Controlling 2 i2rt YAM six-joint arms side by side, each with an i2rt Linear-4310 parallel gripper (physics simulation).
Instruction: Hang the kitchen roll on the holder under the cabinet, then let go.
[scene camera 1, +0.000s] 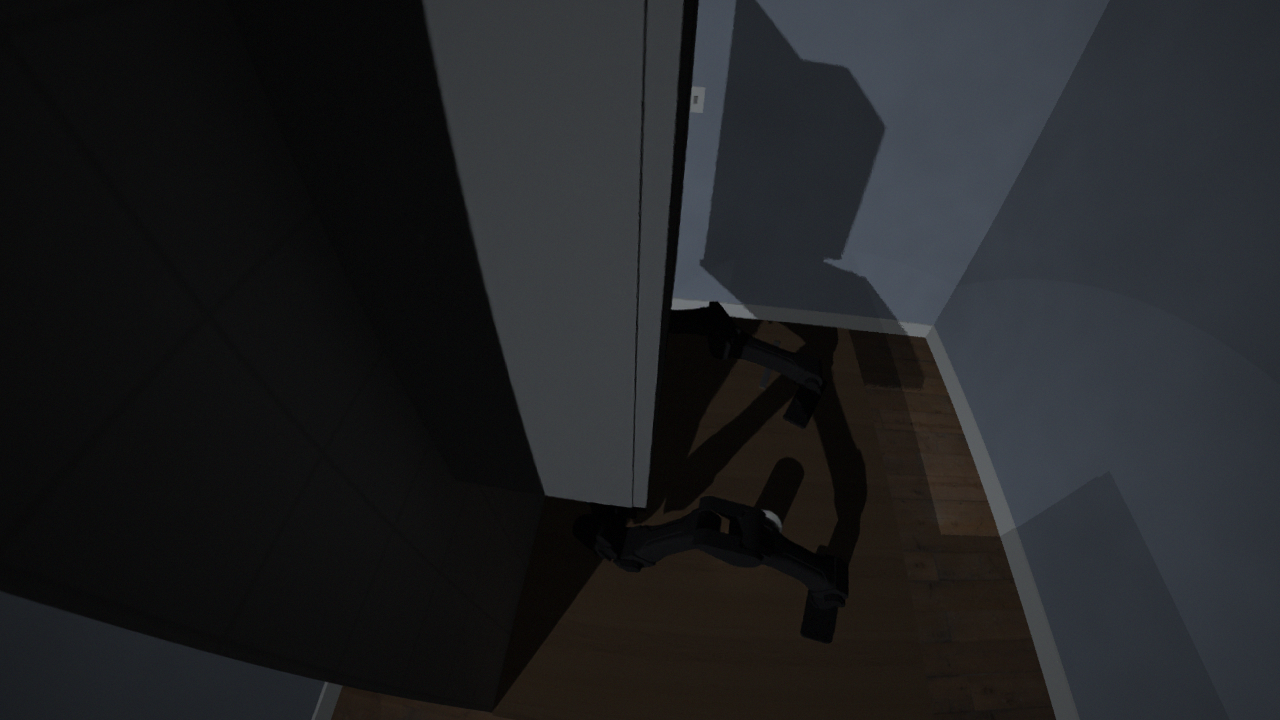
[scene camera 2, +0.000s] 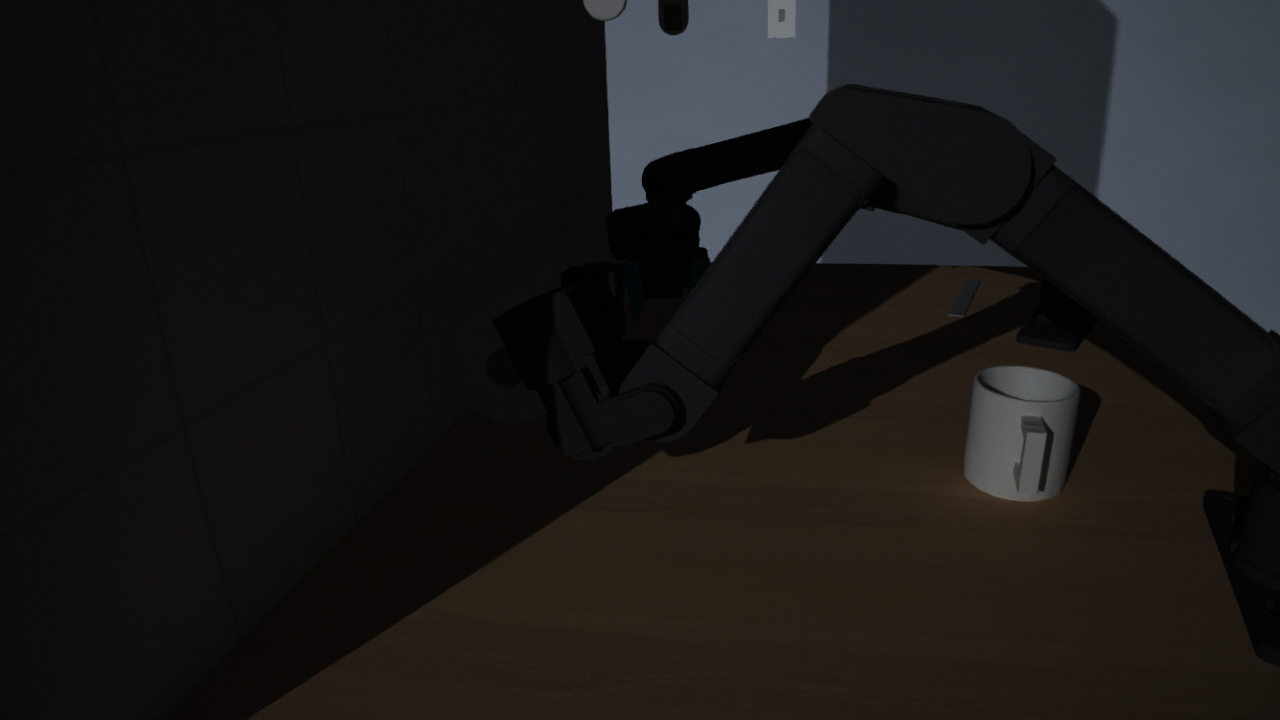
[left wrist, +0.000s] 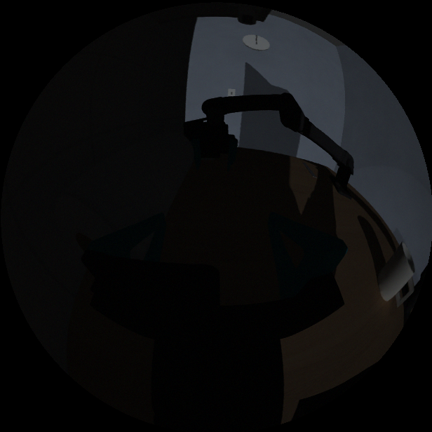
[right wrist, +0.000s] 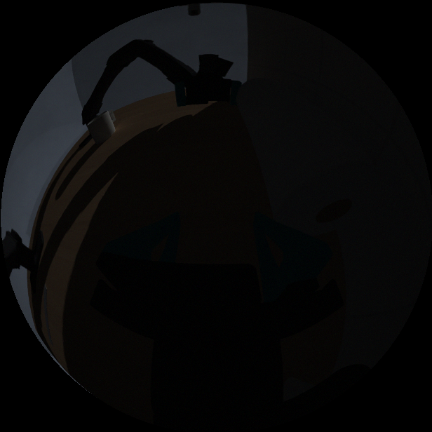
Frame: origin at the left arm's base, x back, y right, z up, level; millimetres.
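Where they show: right gripper, fingertip midpoint: (scene camera 2: 659, 318); left arm's base, link origin: (scene camera 1: 822, 597); right arm's base, link origin: (scene camera 1: 805, 400) (scene camera 2: 1061, 326).
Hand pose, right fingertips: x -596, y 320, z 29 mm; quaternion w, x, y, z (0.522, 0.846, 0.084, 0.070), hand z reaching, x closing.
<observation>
Each offset is from my right fingertips to the top centre of the thing. "spot": to the spot under its first point. Level surfaces: height alone.
The kitchen roll is very dim. Its round end face @(spot: dx -35, dy -280, dz -12 mm) (scene camera 2: 513, 407) (right wrist: 305, 192), with a brown core, shows beside the tiled wall. In the left wrist view the core (left wrist: 83, 242) shows at the left edge of the fingers. Whether the roll touches the counter or hangs is too dark to tell. My left gripper (left wrist: 216, 217) (right wrist: 207, 100) is wide open near the roll, with no thing between its fingers. My right gripper (right wrist: 216, 217) (scene camera 2: 664, 291) (left wrist: 212, 168) is partly open and empty, pointing down over the counter. The cabinet (scene camera 1: 554, 223) hides much in scene camera 1; the holder cannot be made out.
A white mug @(spot: dx +417, dy -271, dz +26 mm) (scene camera 2: 1020, 438) (left wrist: 396, 275) (right wrist: 102, 128) stands on the wooden counter @(dz -29 mm) (scene camera 2: 716, 582) at the right in scene camera 2. A thin grey bar @(dx +343, dy +334, dz -27 mm) (scene camera 2: 964, 298) lies farther back. The dark tiled wall (scene camera 2: 223, 313) borders the counter. A clock (left wrist: 256, 42) hangs on the far wall.
</observation>
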